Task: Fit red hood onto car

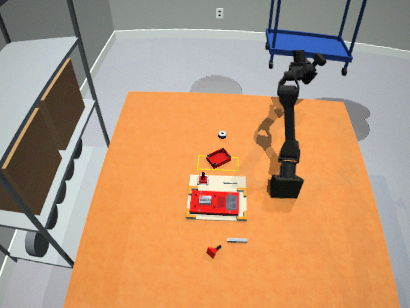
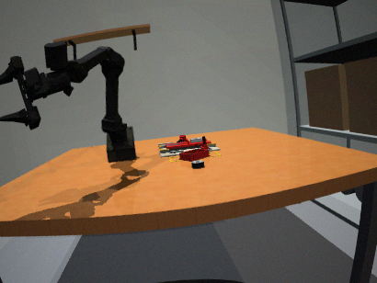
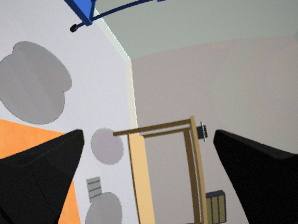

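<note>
The small round wheel is 48 cm ahead of my gripper tip, 34 cm to the left of it and 26 cm below it. The rest, counted from my gripper tip: jig 45 cm ahead, 71 cm to the left, 26 cm below; grey engine block 49 cm ahead, 75 cm to the left, 25 cm below; red hood 47 cm ahead, 49 cm to the left, 26 cm below.
</note>
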